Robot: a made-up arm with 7 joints. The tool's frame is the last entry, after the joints. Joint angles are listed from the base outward. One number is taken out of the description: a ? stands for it. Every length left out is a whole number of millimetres.
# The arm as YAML. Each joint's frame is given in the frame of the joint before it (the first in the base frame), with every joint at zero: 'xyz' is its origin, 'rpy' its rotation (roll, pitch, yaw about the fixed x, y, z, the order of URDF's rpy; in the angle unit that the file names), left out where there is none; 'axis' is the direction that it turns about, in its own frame. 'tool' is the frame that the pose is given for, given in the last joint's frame.
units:
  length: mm
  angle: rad
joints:
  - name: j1
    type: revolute
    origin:
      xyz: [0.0, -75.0, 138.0]
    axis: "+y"
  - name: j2
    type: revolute
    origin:
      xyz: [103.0, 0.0, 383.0]
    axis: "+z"
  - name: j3
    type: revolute
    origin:
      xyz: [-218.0, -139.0, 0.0]
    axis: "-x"
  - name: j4
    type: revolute
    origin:
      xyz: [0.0, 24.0, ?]
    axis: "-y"
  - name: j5
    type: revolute
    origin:
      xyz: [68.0, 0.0, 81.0]
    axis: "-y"
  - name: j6
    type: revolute
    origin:
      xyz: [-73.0, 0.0, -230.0]
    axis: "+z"
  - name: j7
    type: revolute
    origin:
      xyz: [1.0, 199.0, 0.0]
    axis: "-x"
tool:
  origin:
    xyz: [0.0, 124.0, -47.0]
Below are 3 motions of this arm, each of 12 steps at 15 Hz.
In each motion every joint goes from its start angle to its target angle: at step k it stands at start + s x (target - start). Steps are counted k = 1, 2, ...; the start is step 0. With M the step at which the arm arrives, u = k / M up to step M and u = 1 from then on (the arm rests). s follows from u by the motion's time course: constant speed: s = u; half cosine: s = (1 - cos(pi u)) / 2; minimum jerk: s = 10 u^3 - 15 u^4 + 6 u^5.
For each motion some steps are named. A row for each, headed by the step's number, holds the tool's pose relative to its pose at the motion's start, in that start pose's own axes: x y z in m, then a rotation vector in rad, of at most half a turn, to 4 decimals.
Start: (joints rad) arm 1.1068 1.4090 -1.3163 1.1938 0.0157 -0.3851 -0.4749
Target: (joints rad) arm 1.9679 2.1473 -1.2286 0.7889 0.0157 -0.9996 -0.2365
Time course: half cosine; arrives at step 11
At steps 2, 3, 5, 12:
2: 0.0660 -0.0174 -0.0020 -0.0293 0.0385 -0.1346
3: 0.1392 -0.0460 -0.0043 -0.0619 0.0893 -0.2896
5: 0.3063 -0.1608 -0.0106 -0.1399 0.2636 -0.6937
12: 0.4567 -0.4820 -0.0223 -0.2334 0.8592 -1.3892

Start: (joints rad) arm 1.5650 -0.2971 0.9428 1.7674 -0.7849 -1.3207 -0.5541
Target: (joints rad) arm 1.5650 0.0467 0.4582 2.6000 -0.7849 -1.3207 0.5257
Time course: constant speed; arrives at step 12
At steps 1, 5, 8, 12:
1: 0.0107 0.0120 0.0037 0.0083 -0.0018 -0.0279
5: 0.0626 0.0492 0.0291 0.0315 0.0024 -0.1548
8: 0.1098 0.0615 0.0552 0.0375 0.0227 -0.2647
12: 0.1788 0.0524 0.0900 0.0291 0.0814 -0.4256

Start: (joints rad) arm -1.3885 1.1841 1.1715 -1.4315 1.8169 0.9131 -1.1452
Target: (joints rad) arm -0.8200 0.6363 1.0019 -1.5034 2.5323 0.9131 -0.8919
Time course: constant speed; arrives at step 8
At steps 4, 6, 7, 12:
4: 0.0962 0.0145 -0.0623 0.0415 -0.2519 0.1320
6: 0.1483 0.0278 -0.0772 0.0589 -0.3783 0.1539
7: 0.1744 0.0345 -0.0808 0.0668 -0.4385 0.1541
12: 0.2002 0.0407 -0.0822 0.0740 -0.4956 0.1477

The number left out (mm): 60.0
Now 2 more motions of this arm.
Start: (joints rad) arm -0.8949 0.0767 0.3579 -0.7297 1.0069 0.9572 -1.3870
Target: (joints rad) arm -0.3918 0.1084 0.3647 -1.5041 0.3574 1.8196 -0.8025
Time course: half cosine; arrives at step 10
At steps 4, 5, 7, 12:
4: -0.0830 0.1578 0.0767 0.3923 0.4199 -0.1664
5: -0.0958 0.2242 0.1607 0.5977 0.5846 -0.1726
7: -0.0698 0.2884 0.3793 1.0342 0.8000 -0.0931
12: -0.0200 0.2636 0.5453 1.3654 0.8412 0.0056

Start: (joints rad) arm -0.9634 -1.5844 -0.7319 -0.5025 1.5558 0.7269 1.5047
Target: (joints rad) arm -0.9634 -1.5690 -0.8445 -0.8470 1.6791 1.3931 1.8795
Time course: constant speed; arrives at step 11
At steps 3, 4, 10, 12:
3: -0.0397 -0.0109 0.0084 -0.0431 -0.1565 0.0320
4: -0.0517 -0.0152 0.0106 -0.0558 -0.2096 0.0365
10: -0.1103 -0.0465 0.0199 -0.1149 -0.5270 -0.0037
12: -0.1178 -0.0522 0.0210 -0.1220 -0.5785 -0.0218

